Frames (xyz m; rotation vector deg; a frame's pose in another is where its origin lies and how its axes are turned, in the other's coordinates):
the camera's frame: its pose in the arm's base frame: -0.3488 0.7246 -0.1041 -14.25 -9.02 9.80
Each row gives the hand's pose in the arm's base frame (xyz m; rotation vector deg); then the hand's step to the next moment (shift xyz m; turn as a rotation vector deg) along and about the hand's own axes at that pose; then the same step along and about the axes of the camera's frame.
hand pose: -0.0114 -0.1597 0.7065 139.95 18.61 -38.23
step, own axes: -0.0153 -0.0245 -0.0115 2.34 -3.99 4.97
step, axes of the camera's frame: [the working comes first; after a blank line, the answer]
step, axes of the arm's base frame: -0.0175 0.0253 0.0047 -1.42 0.44 -6.63

-0.0117 0.0255 0.0134 -2.18 2.33 -5.99
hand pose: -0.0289 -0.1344 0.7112 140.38 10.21 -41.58
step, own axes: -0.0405 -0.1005 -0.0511 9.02 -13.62 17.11
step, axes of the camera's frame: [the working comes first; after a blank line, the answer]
step, axes of the arm's base frame: -0.0386 0.1131 0.0079 -4.03 1.38 -23.27

-0.0153 0.1117 0.0404 -6.77 7.91 -21.24
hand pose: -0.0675 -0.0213 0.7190 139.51 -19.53 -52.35
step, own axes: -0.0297 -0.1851 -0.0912 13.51 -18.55 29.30
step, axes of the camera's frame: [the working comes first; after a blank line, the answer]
step, axes of the arm's base frame: 0.0487 0.2010 -0.0263 -8.59 -0.86 -36.20

0.0815 0.1915 0.0127 -13.35 9.77 -33.34
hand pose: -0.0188 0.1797 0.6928 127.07 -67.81 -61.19
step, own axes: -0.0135 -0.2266 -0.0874 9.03 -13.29 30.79
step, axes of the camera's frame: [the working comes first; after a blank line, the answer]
step, axes of the arm's base frame: 0.1811 0.1374 -0.0866 -14.04 -0.07 -31.77

0.1904 0.1266 -0.0830 -17.91 10.19 -27.96
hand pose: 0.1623 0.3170 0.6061 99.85 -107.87 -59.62
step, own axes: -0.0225 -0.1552 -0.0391 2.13 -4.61 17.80
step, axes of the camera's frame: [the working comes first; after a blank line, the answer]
step, axes of the arm's base frame: 0.1383 0.0173 -0.0818 -9.72 2.82 -15.50

0.1270 0.0170 -0.0986 -11.00 8.13 -12.48
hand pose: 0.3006 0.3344 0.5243 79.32 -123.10 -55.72
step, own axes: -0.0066 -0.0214 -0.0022 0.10 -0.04 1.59
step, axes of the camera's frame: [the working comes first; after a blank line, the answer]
step, axes of the arm's base frame: 0.0176 -0.0005 -0.0140 -1.06 0.43 -1.11

0.0151 0.0006 -0.0166 -1.10 0.86 -0.77
